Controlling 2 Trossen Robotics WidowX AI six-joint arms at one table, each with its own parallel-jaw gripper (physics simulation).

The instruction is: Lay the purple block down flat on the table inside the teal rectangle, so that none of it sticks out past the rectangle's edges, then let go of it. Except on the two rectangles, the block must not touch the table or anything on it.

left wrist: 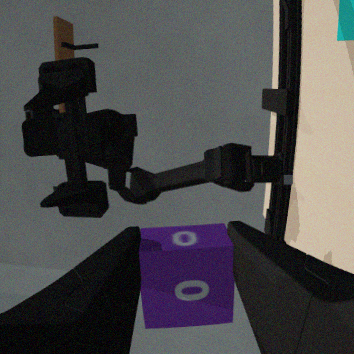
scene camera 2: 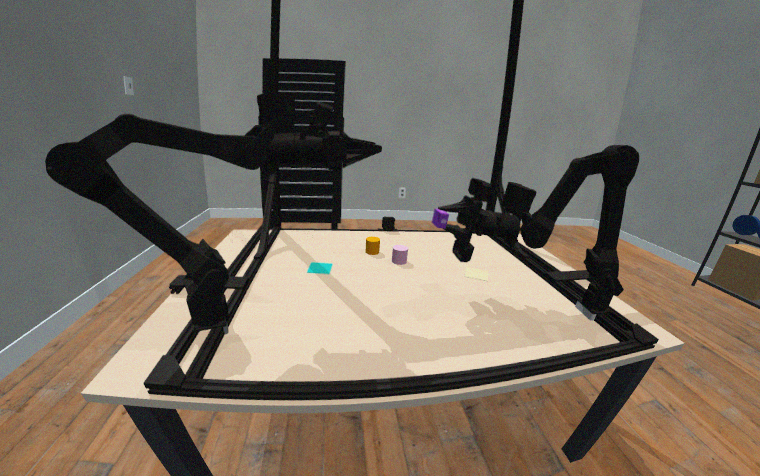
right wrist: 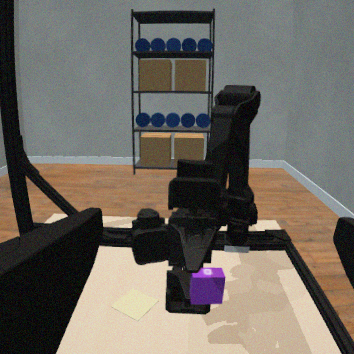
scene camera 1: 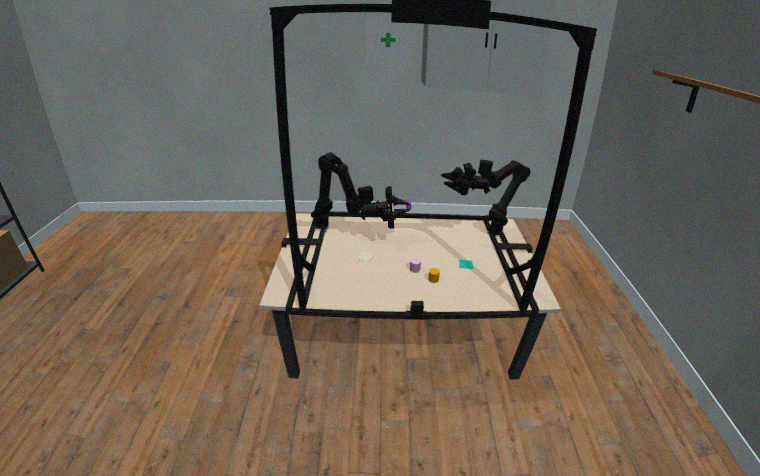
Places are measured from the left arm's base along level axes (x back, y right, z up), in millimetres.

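Pixels of known places: left gripper, between the fingertips: [left wrist: 183, 235] [scene camera 2: 436, 216] [right wrist: 190, 286] [scene camera 1: 409, 206]; right gripper, between the fingertips: [left wrist: 34, 158] [scene camera 2: 378, 146] [right wrist: 222, 225] [scene camera 1: 442, 178]; left arm's base, origin of its link: [scene camera 2: 594, 306] [right wrist: 236, 239] [scene camera 1: 321, 225]; right arm's base, origin of its link: [left wrist: 278, 168] [scene camera 2: 210, 319] [scene camera 1: 495, 231].
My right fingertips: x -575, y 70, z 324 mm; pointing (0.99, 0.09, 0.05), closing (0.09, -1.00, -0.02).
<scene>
Ahead of a thing's pixels: the offset from my right fingertips to its middle. "spot": to the spot under its first point. Level surfaces: height alone.
The purple block @(dx +141, dy +4, dz -139 mm) [scene camera 1: 408, 205] [scene camera 2: 440, 218] [left wrist: 188, 285] [right wrist: 207, 287] is held in the air between the fingertips of my left gripper [scene camera 1: 407, 205] [scene camera 2: 443, 217] [left wrist: 183, 235], which is shut on it. White ring marks show on two of its faces in the left wrist view. My right gripper [scene camera 1: 444, 179] is open and empty, raised high above the table. The teal rectangle @(spot: dx -140, dy +146, dz -342 mm) [scene camera 1: 466, 264] [scene camera 2: 319, 268] [left wrist: 346, 20] lies flat on the table, right of centre in scene camera 1, well apart from the block.
A pale yellow rectangle @(spot: dx +322, dy +142, dz -342 mm) [scene camera 1: 364, 256] [scene camera 2: 476, 274] [right wrist: 135, 304] lies on the table @(dz -343 mm) [scene camera 1: 347, 285]. A pink-purple cylinder @(dx +92, dy +209, dz -321 mm) [scene camera 1: 415, 265] [scene camera 2: 399, 255] and an orange cylinder @(dx +12, dy +270, dz -321 mm) [scene camera 1: 434, 275] [scene camera 2: 372, 246] stand between the two rectangles. A black frame [scene camera 1: 284, 140] surrounds the table.
</scene>
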